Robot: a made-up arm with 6 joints.
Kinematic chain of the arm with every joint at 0, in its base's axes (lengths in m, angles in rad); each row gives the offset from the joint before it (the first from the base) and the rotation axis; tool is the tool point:
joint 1: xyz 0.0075 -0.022 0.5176 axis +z
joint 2: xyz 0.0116 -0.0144 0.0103 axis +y
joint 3: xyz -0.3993 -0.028 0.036 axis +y
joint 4: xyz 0.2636 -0.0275 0.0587 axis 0.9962 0 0.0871
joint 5: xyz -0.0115 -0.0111 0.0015 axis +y
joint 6: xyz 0.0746 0.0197 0.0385 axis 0.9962 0 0.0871
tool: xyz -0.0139 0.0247 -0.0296
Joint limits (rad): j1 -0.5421..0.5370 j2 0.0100..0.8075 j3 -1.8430..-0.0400 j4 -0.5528..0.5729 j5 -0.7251..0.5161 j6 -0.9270..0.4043
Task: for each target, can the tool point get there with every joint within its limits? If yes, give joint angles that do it. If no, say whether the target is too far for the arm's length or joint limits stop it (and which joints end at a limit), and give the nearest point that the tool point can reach.
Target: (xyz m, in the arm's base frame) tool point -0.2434 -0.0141 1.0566
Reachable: yes | joints -0.2259 0.4877 -1.6150 0.1147 0.0323 -0.3762
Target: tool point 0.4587 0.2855 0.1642
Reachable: no: joint limits stop it (at a limit: joint 1, joint 2, joint 3, joint 4, joint 6) | nearest point 0.0409 -0.0403 0.6518 | short by 0.720 m
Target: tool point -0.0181 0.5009 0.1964
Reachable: no: joint limits stop it (at a limit: joint 1, joint 2, joint 3, joint 5) | nearest point -0.0745 -0.0143 0.6122 | short by 0.664 m
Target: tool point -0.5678 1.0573 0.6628
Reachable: no: too far | nearest point -0.4812 0.2541 0.8152 | short by 0.822 m
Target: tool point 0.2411 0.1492 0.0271
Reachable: no: joint limits stop it (at a limit: joint 1, joint 2, joint 3, joint 4, joint 5, joint 6) | nearest point 0.0363 -0.0528 0.6426 | short by 0.679 m
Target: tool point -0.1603 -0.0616 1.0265
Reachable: yes | joints -0.0776 0.5133 -1.4295 0.3408 0.3639 -0.6863
